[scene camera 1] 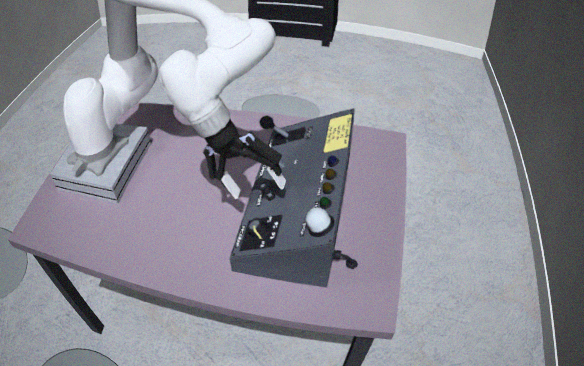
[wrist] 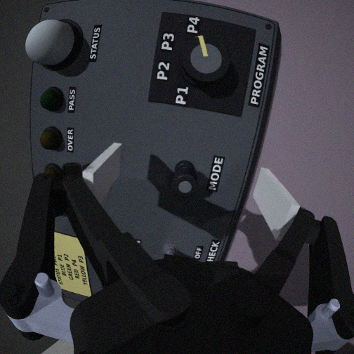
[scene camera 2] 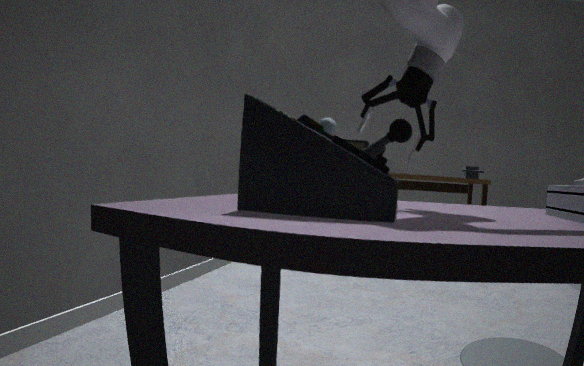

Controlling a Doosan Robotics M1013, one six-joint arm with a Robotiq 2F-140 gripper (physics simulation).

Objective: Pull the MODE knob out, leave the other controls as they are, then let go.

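Pixels of known places: gripper, fingertip midpoint: [scene camera 1: 259, 189]; arm's base at its link origin: [scene camera 1: 97, 152].
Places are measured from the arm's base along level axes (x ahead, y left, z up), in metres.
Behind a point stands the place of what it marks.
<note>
The MODE knob [scene camera 1: 269, 192] @(y 0.018, x 0.632, z 0.037 m) [wrist: 185, 181] is a small black knob with a grey end cap on the sloped face of the dark console [scene camera 1: 295, 205] @(y -0.012, x 0.714, z 0.053 m) [scene camera 2: 310, 175] @(y 0.339, x 0.647, z -0.018 m) [wrist: 122, 117], beside its MODE label. It cannot be made out in the scene camera 2 view. My gripper [scene camera 1: 254, 182] @(y -0.001, x 0.614, z 0.058 m) [scene camera 2: 385, 146] @(y -0.001, x 0.614, z 0.058 m) [wrist: 190, 170] is wide open and empty, tilted toward the panel. In the wrist view the knob shows between the two pale finger pads. One pad hangs over the panel, the other beyond its lower edge over the table. No contact with the knob shows.
The PROGRAM knob [scene camera 1: 255, 227] @(y -0.107, x 0.649, z 0.047 m) [wrist: 206, 59] points at P4. A white STATUS dome [scene camera 1: 318, 220] @(y -0.100, x 0.798, z 0.132 m) [wrist: 50, 42] and several coloured lamps line the upper panel. The CHECK switch [wrist: 171, 250] is partly hidden by the gripper. A black ball-ended lever [scene camera 1: 266, 122] @(y 0.233, x 0.533, z 0.077 m) [scene camera 2: 400, 130] @(y 0.267, x 0.524, z 0.063 m) stands out near the fingers.
</note>
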